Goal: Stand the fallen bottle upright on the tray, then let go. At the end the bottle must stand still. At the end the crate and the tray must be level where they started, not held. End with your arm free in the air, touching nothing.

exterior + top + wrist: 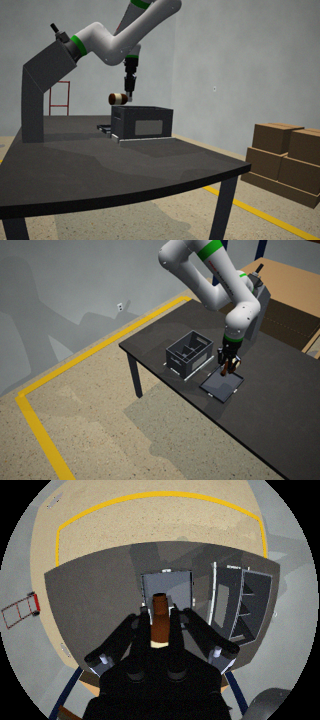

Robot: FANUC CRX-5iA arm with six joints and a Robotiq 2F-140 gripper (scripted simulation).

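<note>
Right now my hand is 5 cm past the brown bottle, 2 cm to the left of it and 2 cm above it. Round my hand: dark crate 1 cm ahead, 32 cm to the right, 14 cm below; then dark tray 6 cm behind, 4 cm to the right, 21 cm below.
</note>
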